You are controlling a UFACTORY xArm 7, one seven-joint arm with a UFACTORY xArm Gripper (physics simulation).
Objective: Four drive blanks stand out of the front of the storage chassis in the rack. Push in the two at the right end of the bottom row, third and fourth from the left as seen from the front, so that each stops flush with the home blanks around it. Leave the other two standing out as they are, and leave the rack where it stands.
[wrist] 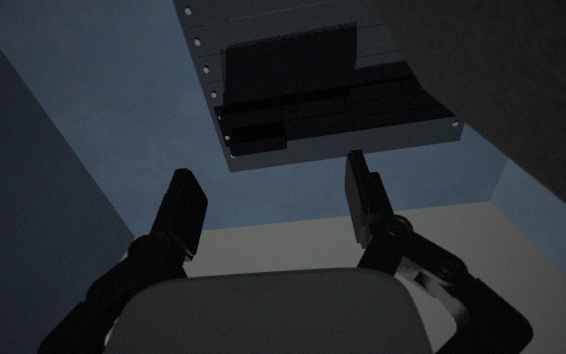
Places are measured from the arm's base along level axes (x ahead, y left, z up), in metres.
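Pixels of known places: gripper, fingertip midpoint: [270,176].
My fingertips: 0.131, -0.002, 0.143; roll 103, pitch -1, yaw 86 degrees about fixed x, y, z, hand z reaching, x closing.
Behind a point stands the place of what it marks, as x, y, z.
The rack [375,136] @[0.503, 0.143, 0.319] fills the upper middle of the view, with pale screws down its left edge. The dark storage chassis [400,102] @[0.493, 0.183, 0.248] crosses its lower part. One drive blank [258,140] @[0.434, -0.086, 0.266] visibly stands out at the chassis's left end, in the row nearer the image bottom. Above it, at the same end, lies a dark stretch of the other row [250,109] @[0.441, -0.089, 0.208]; it is too dark to tell how far its blanks stand out. A broad dark patch lies on the rack face above that stretch. My gripper [270,176] @[0.131, -0.002, 0.143] is open and empty; its fingertips show below the chassis's left half in the image.
A large dark brown surface [500,75] covers the upper right and hides part of the rack. Blue walls [125,100] stand behind and at both sides. A pale flat surface [280,247] shows behind the fingers, near the image bottom.
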